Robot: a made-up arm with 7 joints.
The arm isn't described. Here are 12 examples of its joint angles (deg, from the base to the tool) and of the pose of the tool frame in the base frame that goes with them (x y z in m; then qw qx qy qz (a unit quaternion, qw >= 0)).
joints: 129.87 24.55 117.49 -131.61 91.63 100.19 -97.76
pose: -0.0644 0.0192 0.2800 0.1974 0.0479 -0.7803 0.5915
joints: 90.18 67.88 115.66 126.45 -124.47 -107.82 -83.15
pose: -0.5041 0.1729 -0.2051 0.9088 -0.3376 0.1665 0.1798
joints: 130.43 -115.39 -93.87 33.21 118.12 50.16 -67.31
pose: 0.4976 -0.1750 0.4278 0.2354 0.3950 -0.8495 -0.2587
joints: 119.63 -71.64 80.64 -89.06 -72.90 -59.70 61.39
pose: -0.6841 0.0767 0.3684 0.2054 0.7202 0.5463 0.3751
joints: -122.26 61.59 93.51 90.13 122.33 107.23 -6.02
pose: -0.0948 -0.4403 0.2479 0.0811 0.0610 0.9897 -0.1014
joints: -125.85 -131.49 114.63 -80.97 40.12 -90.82 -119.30
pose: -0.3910 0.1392 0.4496 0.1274 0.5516 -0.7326 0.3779
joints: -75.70 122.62 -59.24 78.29 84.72 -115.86 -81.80
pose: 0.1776 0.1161 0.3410 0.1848 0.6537 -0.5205 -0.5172
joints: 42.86 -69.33 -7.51 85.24 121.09 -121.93 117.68
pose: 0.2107 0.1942 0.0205 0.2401 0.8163 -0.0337 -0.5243
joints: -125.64 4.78 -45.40 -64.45 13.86 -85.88 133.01
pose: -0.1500 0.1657 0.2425 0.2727 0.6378 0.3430 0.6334
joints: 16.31 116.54 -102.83 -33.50 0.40 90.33 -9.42
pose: -0.1545 -0.1940 -0.2054 0.6536 0.0062 -0.2511 -0.7140
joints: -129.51 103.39 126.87 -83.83 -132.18 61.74 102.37
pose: -0.2054 0.0002 0.3191 0.1190 -0.0589 0.9894 0.0585
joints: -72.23 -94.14 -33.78 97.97 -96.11 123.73 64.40
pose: -0.1116 0.0560 0.4010 0.3152 0.3745 -0.8160 0.3076
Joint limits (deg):
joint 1: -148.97..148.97
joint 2: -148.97..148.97
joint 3: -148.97..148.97
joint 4: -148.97..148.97
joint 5: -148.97..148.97
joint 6: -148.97..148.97
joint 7: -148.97..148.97
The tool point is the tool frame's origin. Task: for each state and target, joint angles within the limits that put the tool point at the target. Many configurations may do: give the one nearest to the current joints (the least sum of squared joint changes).
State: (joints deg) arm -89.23 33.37 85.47 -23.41 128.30 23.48 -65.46
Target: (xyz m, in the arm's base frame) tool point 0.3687 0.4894 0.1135
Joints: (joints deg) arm -59.02 66.47 70.13 -55.93 148.97 9.04 -62.93
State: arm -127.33 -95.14 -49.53 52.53 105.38 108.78 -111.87
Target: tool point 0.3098 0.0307 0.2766
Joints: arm -148.97 -89.70 -33.80 71.72 80.35 105.90 -117.44
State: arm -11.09 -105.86 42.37 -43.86 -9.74 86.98 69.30
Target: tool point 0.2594 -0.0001 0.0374
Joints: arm -26.07 -101.93 69.83 -51.41 -1.98 78.61 65.09
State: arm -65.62 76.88 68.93 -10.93 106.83 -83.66 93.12
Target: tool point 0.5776 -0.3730 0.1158
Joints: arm -76.79 67.76 63.74 -5.72 105.30 -73.80 92.27
